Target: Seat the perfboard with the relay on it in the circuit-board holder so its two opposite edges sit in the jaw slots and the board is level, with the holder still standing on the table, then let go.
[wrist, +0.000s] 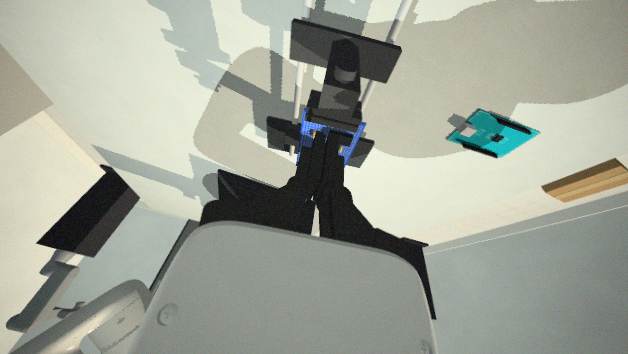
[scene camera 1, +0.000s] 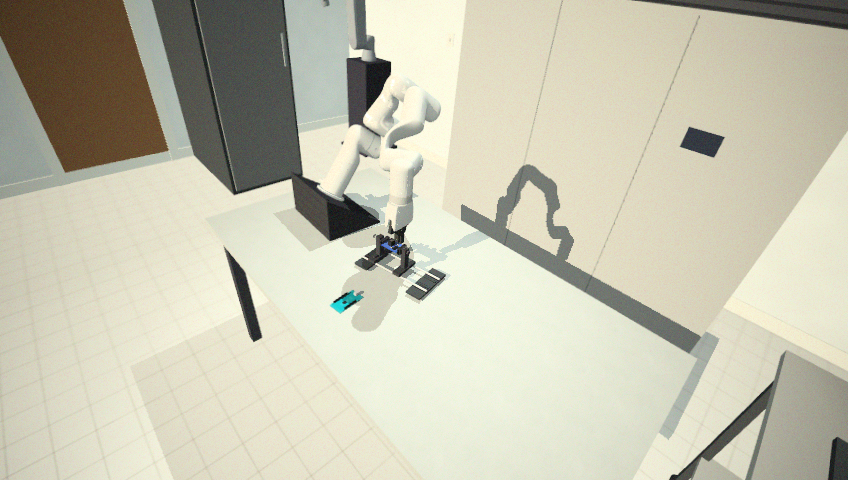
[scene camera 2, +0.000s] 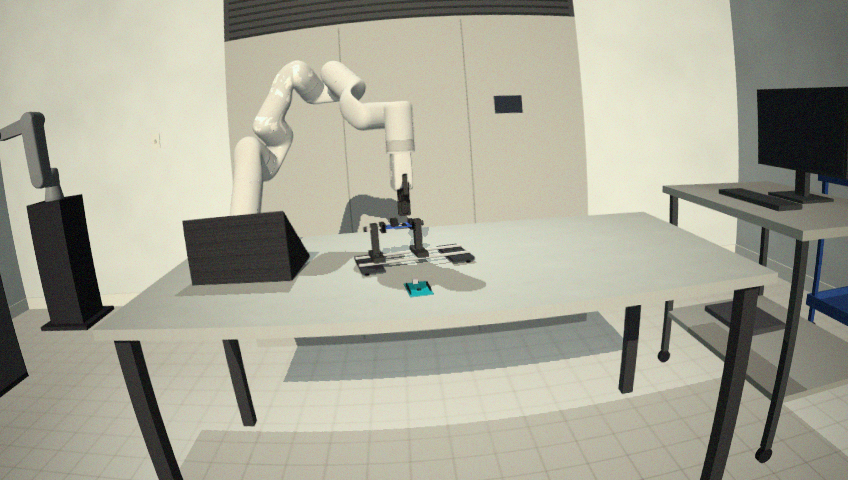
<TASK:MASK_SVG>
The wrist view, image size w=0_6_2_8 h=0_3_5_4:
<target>blue perfboard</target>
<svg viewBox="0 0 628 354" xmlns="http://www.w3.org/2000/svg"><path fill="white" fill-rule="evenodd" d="M304 108L296 166L298 165L302 146L312 147L317 130L324 132L326 140L331 135L339 136L338 155L344 156L345 168L366 123L361 122L356 133L304 121L306 108Z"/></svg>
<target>teal circuit board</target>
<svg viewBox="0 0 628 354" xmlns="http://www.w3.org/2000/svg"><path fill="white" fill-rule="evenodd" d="M446 140L487 156L502 158L541 132L479 109Z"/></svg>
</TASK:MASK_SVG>
